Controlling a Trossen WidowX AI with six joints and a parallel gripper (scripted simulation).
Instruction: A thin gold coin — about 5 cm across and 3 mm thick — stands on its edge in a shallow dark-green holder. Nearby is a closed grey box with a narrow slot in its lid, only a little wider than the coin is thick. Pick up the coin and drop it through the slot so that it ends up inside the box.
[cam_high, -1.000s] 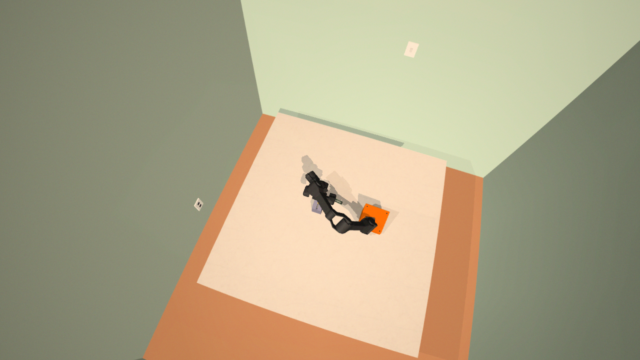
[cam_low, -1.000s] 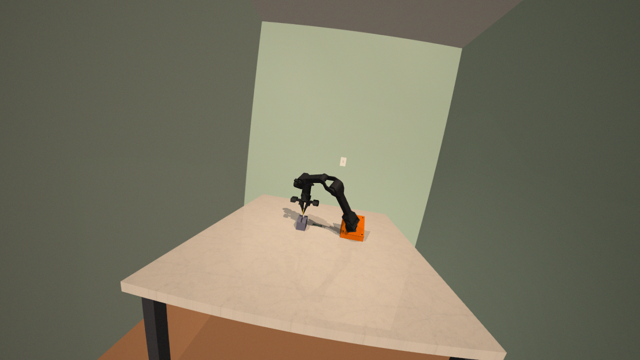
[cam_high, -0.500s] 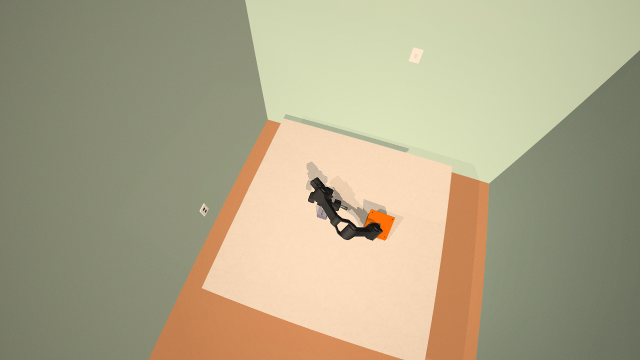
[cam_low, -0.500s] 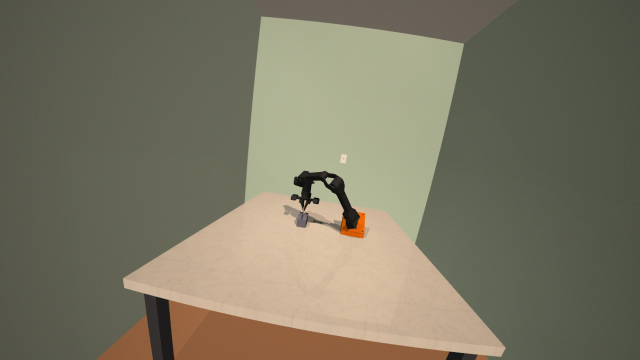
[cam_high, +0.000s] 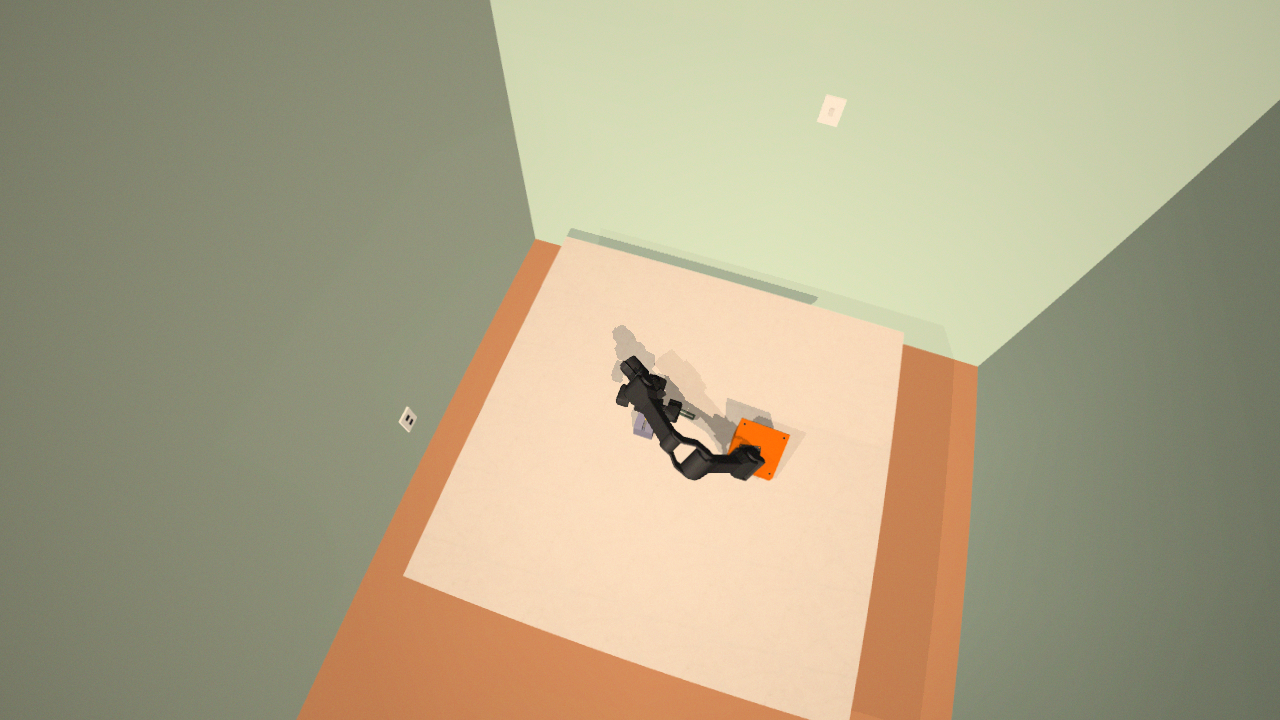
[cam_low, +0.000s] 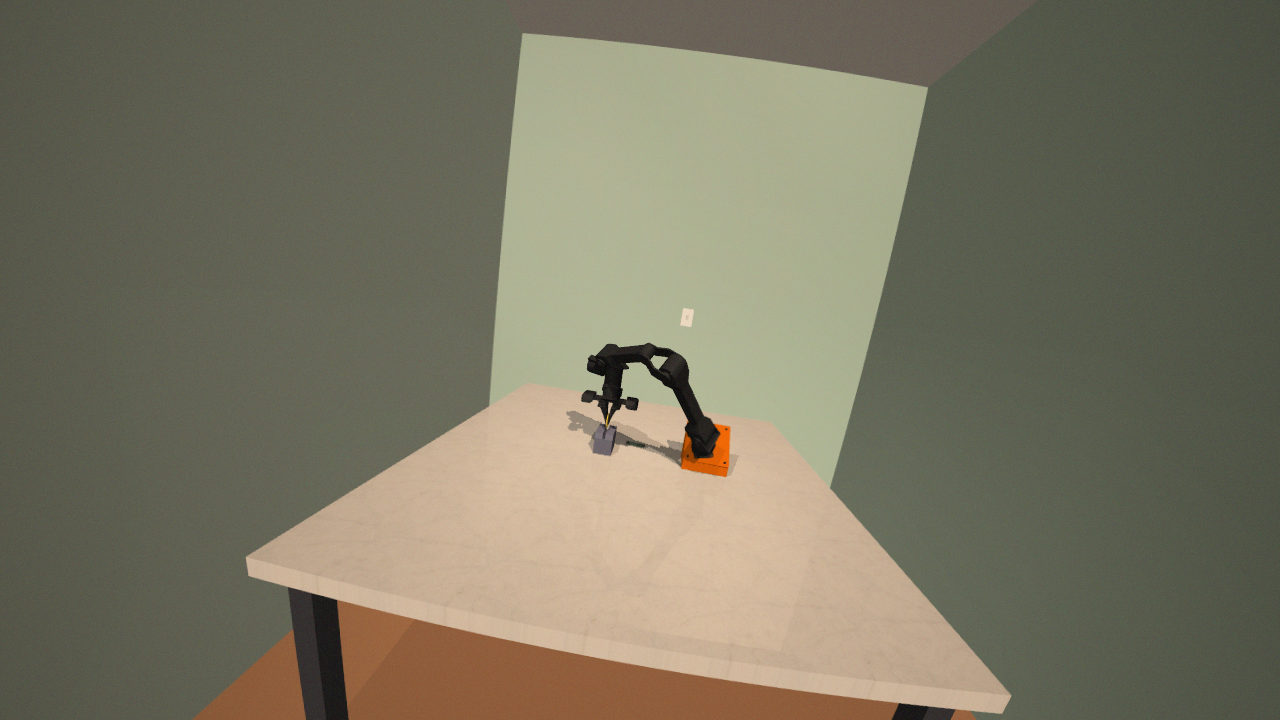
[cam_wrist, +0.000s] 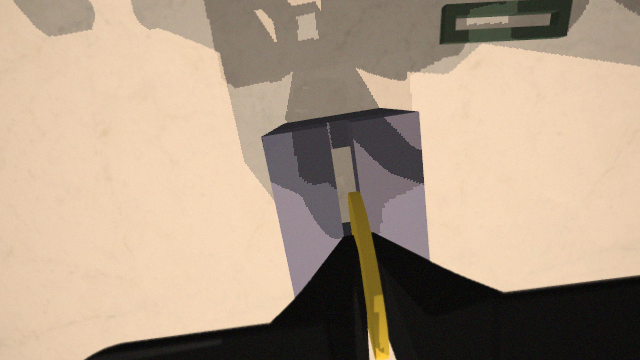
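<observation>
Right now the gold coin is 10 mm above my gripper tip.
</observation>
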